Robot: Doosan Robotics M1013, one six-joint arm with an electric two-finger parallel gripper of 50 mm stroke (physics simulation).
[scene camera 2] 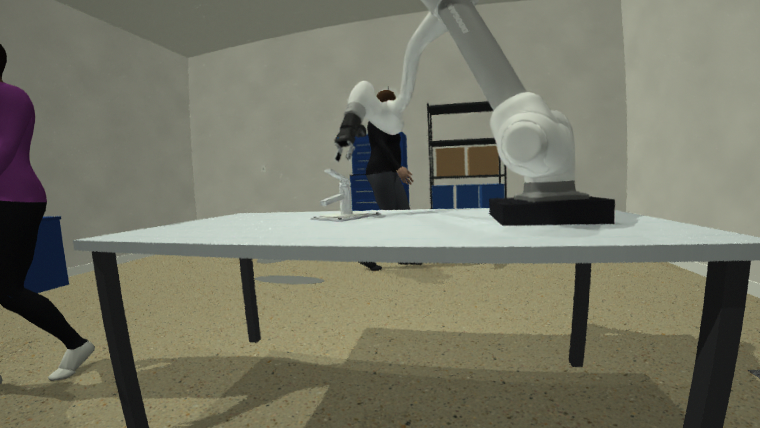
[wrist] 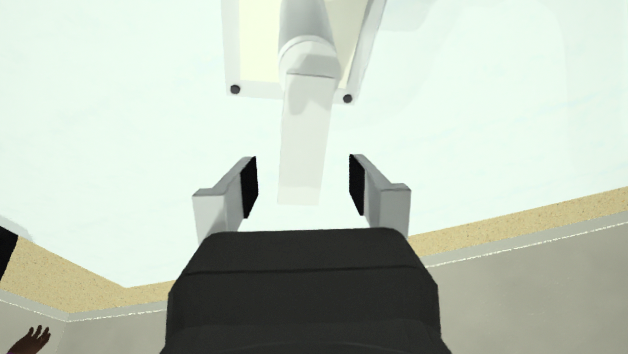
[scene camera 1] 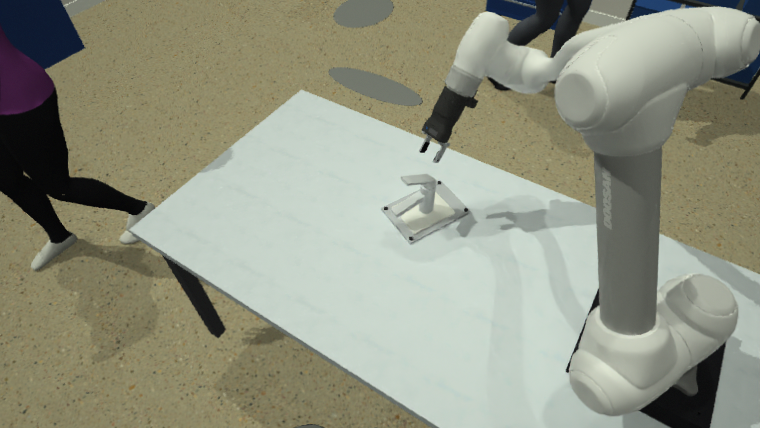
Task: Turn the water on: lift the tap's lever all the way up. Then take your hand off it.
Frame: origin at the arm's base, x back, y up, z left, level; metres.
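Where they show: gripper, between the fingertips: (scene camera 2: 342, 159) (wrist: 303, 174) (scene camera 1: 428, 157); arm's base, origin of its link: (scene camera 2: 549, 198).
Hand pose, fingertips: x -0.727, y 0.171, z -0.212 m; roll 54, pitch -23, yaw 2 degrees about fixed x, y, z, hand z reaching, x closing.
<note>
Each offset is from my fingertips to the top centre of the thing. "spot": to the spot under its first point. Level surfaces: height alone.
The white tap @(spot: dx +0.018, dy -0.152, dz +0.023 m) (scene camera 1: 427, 199) (scene camera 2: 345, 199) stands upright on its flat base plate, which has black corner bolts. Its lever @(dx -0.014, dy -0.040, dz +0.038 m) (scene camera 1: 416, 179) (scene camera 2: 335, 174) (wrist: 305, 145) is tilted up, its free end higher than its joint at the tap's top in scene camera 2. The spout @(dx -0.028, dy -0.137, dz +0.061 m) (scene camera 2: 332, 199) sticks out below the lever. My gripper (scene camera 1: 431, 152) (scene camera 2: 344, 155) (wrist: 303, 174) is open and empty. It hangs above the lever, apart from it, with a visible gap in both scene views. In the wrist view the lever's free end shows beyond and between the fingers.
The white table @(dy -0.236 m) (scene camera 1: 297, 223) (scene camera 2: 425, 233) carries the tap and the arm's black base block (scene camera 2: 553, 211). A person in purple (scene camera 1: 23, 79) (scene camera 2: 15, 143) is at the left, beyond the table's end. Another person in black (scene camera 2: 383, 151) stands behind the table, near a blue cabinet (scene camera 2: 363, 192).
</note>
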